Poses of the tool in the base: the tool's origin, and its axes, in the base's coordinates. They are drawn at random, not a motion.
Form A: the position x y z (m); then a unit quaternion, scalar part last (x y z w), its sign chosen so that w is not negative.
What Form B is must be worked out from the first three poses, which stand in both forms.
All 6 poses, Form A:
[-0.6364 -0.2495 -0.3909 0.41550 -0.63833 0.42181 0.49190]
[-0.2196 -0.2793 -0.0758 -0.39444 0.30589 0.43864 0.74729]
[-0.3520 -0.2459 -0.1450 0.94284 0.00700 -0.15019 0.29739]
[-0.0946 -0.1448 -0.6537 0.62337 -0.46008 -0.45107 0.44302]
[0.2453 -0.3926 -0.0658 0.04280 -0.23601 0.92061 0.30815]
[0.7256 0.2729 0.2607 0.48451 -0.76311 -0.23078 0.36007]
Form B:
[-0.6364 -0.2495 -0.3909 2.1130 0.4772 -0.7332 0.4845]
[-0.2196 -0.2793 -0.0758 1.4536 -0.5936 0.4603 0.6601]
[-0.3520 -0.2459 -0.1450 2.5377 0.9875 0.0073 -0.1573]
[-0.0946 -0.1448 -0.6537 2.2237 0.6953 -0.5132 -0.5031]
[0.2453 -0.3926 -0.0658 2.5151 0.0450 -0.2481 0.9677]
[0.7256 0.2729 0.2607 2.4049 0.5193 -0.8180 -0.2474]

